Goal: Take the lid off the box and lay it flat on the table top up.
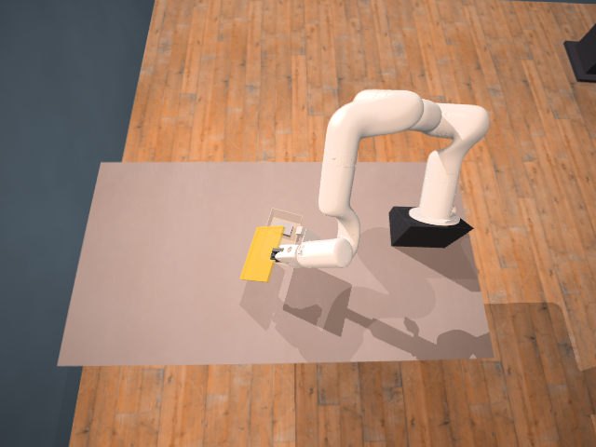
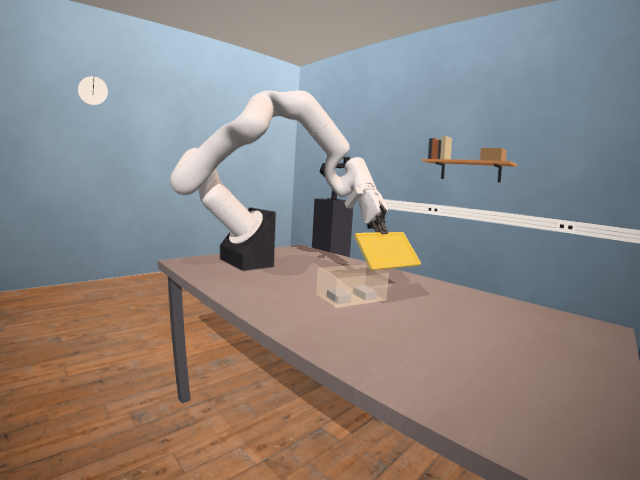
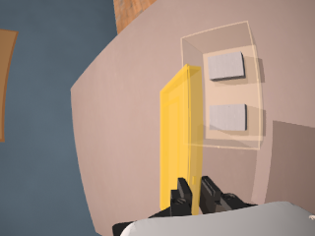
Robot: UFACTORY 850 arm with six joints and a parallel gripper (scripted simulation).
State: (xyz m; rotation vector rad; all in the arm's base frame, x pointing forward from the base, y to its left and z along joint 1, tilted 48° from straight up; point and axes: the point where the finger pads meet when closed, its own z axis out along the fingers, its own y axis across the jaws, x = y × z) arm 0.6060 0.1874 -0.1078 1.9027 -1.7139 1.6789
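Now: hand 60 mm short of the yellow lid, 30 mm to the left of it and 60 mm above it. Also, from my hand: clear box (130 mm to the right, 180 mm below).
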